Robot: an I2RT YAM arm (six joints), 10 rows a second.
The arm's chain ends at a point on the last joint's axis. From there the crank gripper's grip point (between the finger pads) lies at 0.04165 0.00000 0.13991 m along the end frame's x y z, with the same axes.
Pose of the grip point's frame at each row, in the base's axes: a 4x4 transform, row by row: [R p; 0 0 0 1], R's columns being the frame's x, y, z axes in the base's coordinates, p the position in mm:
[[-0.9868 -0.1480 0.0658 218.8], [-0.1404 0.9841 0.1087 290.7], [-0.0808 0.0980 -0.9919 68.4], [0 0 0 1]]
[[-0.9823 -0.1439 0.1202 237.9], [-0.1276 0.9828 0.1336 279.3], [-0.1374 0.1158 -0.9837 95.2], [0 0 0 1]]
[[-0.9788 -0.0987 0.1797 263.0], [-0.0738 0.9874 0.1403 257.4], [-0.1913 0.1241 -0.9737 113.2], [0 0 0 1]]
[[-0.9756 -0.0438 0.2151 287.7], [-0.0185 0.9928 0.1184 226.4], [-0.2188 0.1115 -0.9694 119.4], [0 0 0 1]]
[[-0.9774 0.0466 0.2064 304.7], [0.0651 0.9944 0.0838 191.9], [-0.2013 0.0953 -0.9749 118.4], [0 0 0 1]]
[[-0.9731 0.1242 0.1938 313.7], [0.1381 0.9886 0.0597 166.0], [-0.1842 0.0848 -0.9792 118.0], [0 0 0 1]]
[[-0.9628 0.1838 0.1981 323.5], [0.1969 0.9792 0.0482 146.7], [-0.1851 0.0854 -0.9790 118.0], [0 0 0 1]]
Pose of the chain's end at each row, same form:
[[-0.9868 -0.1480 0.0658 250.7], [-0.1404 0.9841 0.1087 281.3], [-0.0808 0.0980 -0.9919 210.5], [0 0 0 1]]
[[-0.9823 -0.1439 0.1202 262.0], [-0.1276 0.9828 0.1336 265.9], [-0.1374 0.1158 -0.9837 238.6], [0 0 0 1]]
[[-0.9788 -0.0987 0.1797 278.6], [-0.0738 0.9874 0.1403 240.8], [-0.1913 0.1241 -0.9737 257.4], [0 0 0 1]]
[[-0.9756 -0.0438 0.2151 298.2], [-0.0185 0.9928 0.1184 210.6], [-0.2188 0.1115 -0.9694 264.1], [0 0 0 1]]
[[-0.9774 0.0466 0.2064 316.5], [0.0651 0.9944 0.0838 177.5], [-0.2013 0.0953 -0.9749 263.2], [0 0 0 1]]
[[-0.9731 0.1242 0.1938 327.1], [0.1381 0.9886 0.0597 151.9], [-0.1842 0.0848 -0.9792 262.7], [0 0 0 1]]
[[-0.9628 0.1838 0.1981 335.9], [0.1969 0.9792 0.0482 131.8], [-0.1851 0.0854 -0.9790 262.7], [0 0 0 1]]

